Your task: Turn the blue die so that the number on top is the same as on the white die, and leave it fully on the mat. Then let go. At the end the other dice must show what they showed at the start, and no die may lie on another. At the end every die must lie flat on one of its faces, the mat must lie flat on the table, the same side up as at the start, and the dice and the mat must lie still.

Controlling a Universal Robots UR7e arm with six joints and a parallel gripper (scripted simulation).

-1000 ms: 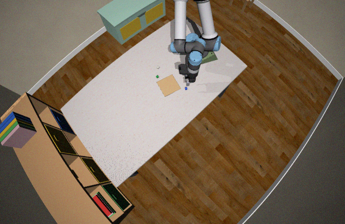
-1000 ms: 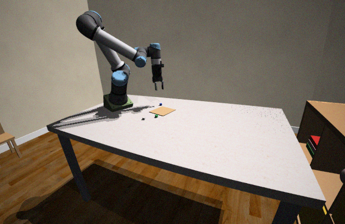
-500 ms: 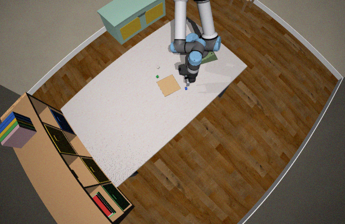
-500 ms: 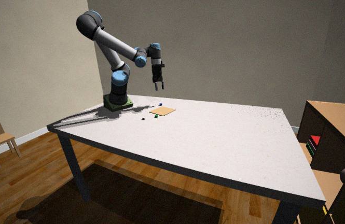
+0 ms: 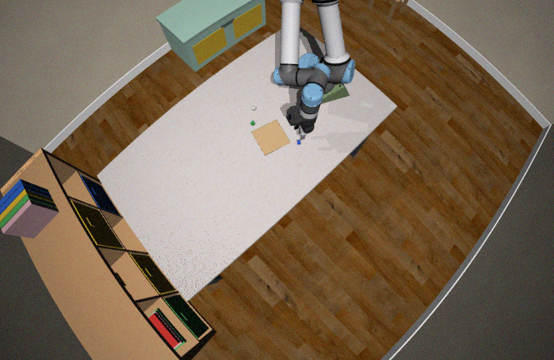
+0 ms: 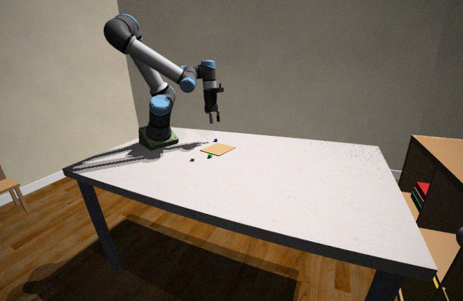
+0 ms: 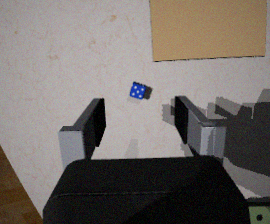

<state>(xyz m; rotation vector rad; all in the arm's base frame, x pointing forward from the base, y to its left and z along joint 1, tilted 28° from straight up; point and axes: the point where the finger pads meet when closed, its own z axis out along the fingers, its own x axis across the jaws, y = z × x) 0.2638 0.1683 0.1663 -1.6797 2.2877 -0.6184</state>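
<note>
Right now the blue die is 1 cm behind my hand and 13 cm below it. The rest, counted from my hand: green die (7 cm ahead, 23 cm to the right, 13 cm below); then white die (1 cm ahead, 29 cm to the right, 13 cm below); then tan mat (7 cm ahead, 12 cm to the right, 13 cm below).
</note>
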